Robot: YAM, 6 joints.
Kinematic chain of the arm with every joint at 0, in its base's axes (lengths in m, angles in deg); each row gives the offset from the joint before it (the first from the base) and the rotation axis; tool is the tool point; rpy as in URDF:
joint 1: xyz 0 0 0.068 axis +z
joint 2: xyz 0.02 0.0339 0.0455 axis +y
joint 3: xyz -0.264 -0.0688 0 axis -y
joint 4: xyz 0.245 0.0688 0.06 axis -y
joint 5: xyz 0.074 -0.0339 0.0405 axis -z
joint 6: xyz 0.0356 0 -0.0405 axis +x
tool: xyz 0 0 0 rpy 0 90 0
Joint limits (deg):
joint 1: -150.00..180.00
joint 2: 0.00..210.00
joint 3: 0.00..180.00
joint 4: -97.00..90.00
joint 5: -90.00..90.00
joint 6: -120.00..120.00
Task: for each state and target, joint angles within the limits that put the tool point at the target. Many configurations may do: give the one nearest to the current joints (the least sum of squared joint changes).
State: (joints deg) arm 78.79 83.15 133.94 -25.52 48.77 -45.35
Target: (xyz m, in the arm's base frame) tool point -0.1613 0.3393 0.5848
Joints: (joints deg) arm 118.88 109.97 143.70 -12.23 39.42 -45.35
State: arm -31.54 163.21 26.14 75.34 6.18 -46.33
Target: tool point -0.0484 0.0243 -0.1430
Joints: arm -30.89 207.75 23.43 61.78 6.44 -46.33
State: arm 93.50 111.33 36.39 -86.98 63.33 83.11
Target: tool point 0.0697 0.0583 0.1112
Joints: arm 60.95 111.18 20.63 -87.56 66.41 83.11
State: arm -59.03 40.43 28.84 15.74 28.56 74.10
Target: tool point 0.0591 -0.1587 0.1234
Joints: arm -63.99 58.88 8.93 10.41 27.60 74.10
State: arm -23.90 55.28 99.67 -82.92 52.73 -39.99
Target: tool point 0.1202 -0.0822 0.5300
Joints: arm -23.16 68.55 112.70 -70.84 52.66 -39.99
